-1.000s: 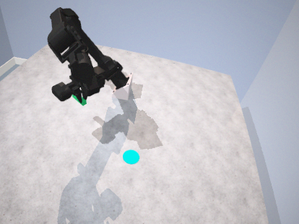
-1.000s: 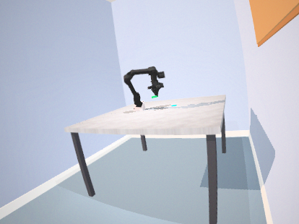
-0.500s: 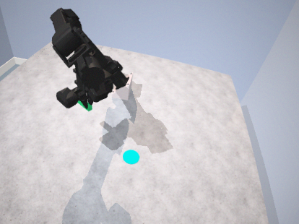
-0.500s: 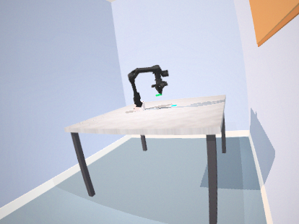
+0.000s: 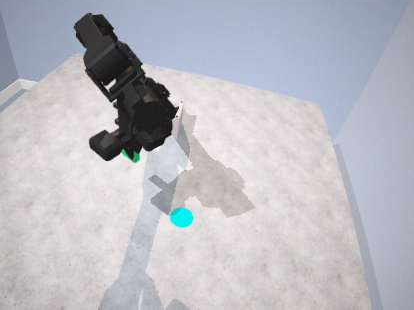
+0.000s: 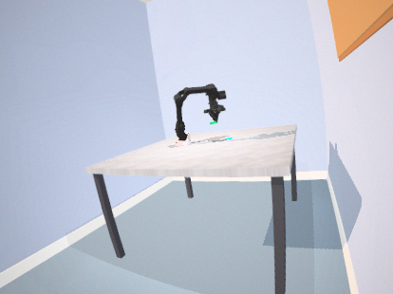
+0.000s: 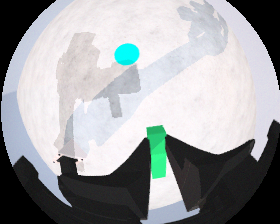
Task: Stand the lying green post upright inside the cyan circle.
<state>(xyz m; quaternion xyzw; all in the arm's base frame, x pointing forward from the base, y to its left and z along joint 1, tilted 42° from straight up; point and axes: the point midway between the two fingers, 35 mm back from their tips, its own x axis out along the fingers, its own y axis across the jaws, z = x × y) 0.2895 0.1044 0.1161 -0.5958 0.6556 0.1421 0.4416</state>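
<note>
Now: gripper tip 150 mm above the cyan circle, 140 mm to the right of it and 30 mm short of it. The rest, counted from my gripper tip: green post (20 mm to the right, 10 mm behind).
</note>
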